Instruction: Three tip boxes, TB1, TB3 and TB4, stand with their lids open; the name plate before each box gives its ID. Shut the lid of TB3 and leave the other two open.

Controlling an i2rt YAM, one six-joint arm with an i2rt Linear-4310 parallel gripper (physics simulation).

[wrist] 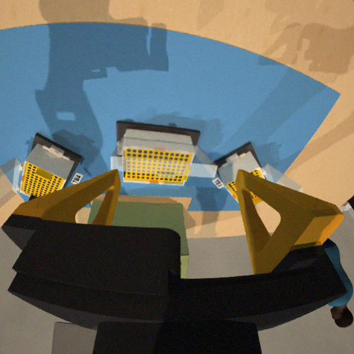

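Note:
Three boxes with yellow tip racks stand in a row. The middle box shows no plate; the plates TB4 and TB1 leave it as TB3. Its clear lid stretches across the rack and past both sides, apparently raised; its exact angle is unclear. The left box, TB4, has its clear lid out to the left. The right box, TB1, has its clear lid out to the right; a fingertip hides part of its rack. My gripper is open and empty, its fingertips apart on either side of the middle box in view.
A green block stands in front of the middle box, partly hidden by the black gripper body. The boxes stand on a blue mat on a wooden table. A blue and dark brown object shows at the lower right edge.

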